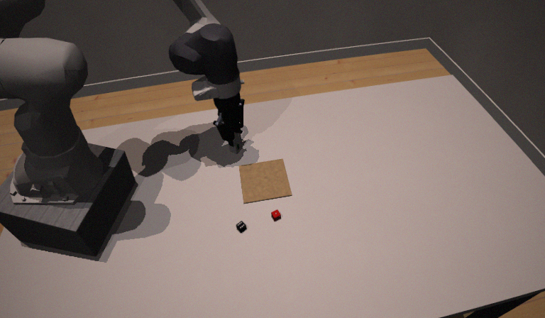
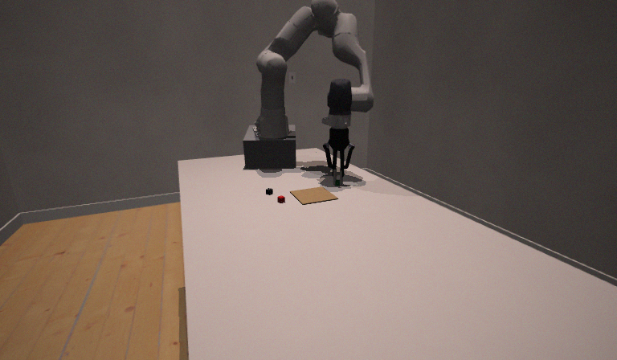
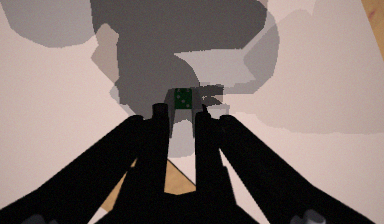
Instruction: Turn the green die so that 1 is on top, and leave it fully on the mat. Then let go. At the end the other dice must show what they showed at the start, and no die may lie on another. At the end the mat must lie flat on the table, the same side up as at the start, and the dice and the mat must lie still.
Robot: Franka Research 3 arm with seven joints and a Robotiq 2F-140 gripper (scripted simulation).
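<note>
Now: hand 15 cm to the left of the tan mat, 6 cm short of it and 4 cm above it. From my hand the other things lie so: black die (29 cm to the right, 4 cm behind, 3 cm below); then red die (28 cm to the right, 5 cm ahead, 3 cm below); then green die (3 cm below).
</note>
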